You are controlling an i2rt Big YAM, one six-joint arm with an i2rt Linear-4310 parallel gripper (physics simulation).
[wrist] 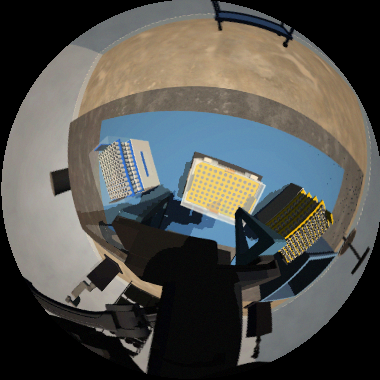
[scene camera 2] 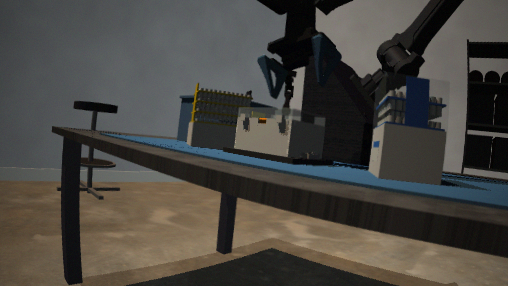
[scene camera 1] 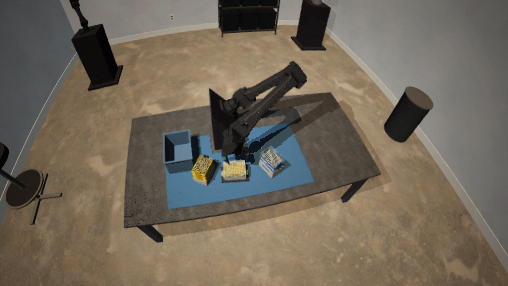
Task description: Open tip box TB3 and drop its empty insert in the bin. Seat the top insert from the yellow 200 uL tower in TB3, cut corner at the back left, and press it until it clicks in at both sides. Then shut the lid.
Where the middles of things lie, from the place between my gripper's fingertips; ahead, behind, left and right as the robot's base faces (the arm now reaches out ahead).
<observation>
I see the blue-and-white tip tower [scene camera 2: 409, 137] 19 cm to the left of my hand, 5 cm below it and 1 cm ahead of it. Round my hand: blue bin [scene camera 1: 177, 146]: 32 cm to the right, 18 cm behind, 5 cm below.
</observation>
